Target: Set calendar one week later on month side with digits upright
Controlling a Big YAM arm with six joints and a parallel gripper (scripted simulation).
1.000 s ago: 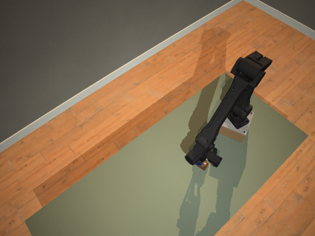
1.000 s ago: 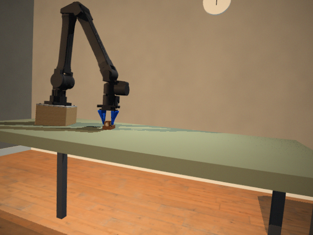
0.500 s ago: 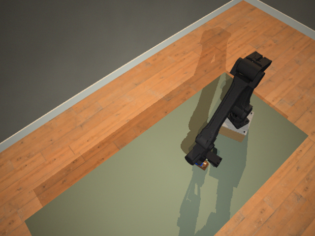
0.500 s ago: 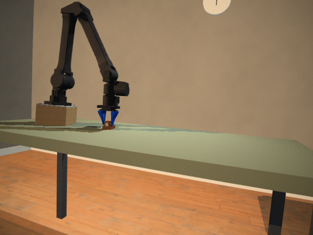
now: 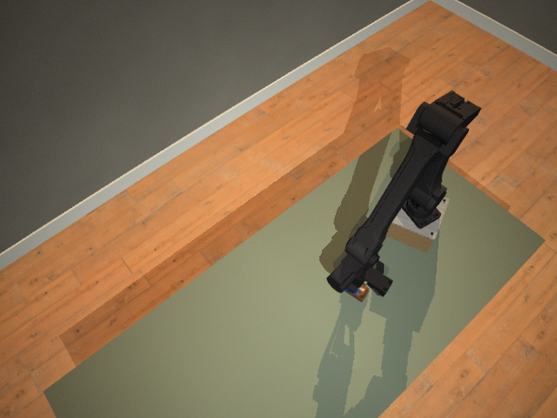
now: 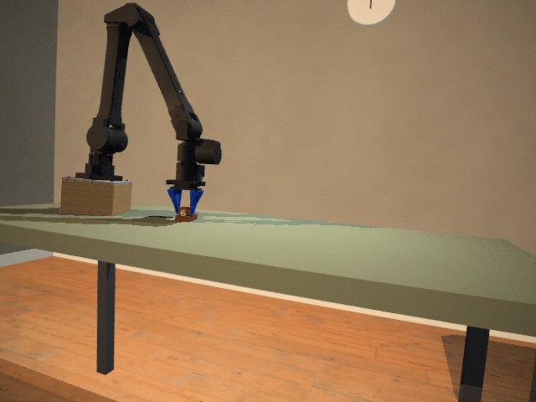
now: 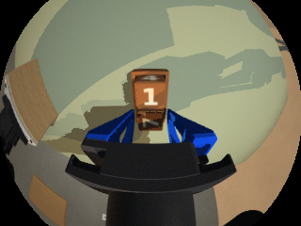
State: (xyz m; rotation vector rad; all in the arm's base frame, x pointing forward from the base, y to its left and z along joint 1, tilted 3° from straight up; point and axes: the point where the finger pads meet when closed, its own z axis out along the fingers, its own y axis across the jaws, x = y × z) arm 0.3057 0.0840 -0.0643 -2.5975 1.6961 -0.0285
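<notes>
Right now the brown digit cube is right at my hand. The rest, counted from my hand: brown tray: 20 mm to the left, 20 mm below, 10 mm behind.
</notes>
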